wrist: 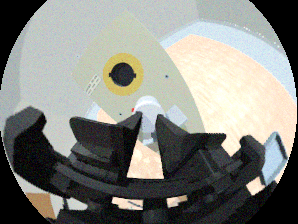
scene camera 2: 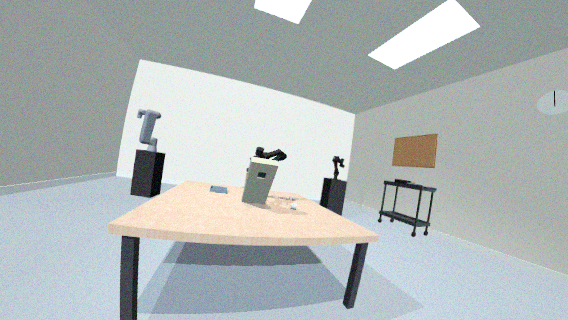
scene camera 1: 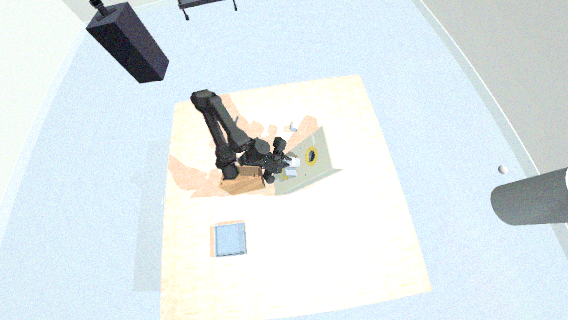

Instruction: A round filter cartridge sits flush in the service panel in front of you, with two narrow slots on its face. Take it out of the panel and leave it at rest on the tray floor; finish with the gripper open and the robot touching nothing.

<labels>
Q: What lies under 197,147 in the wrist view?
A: My gripper.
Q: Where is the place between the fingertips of my gripper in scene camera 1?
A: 291,162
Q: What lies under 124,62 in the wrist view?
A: A service panel.
</labels>
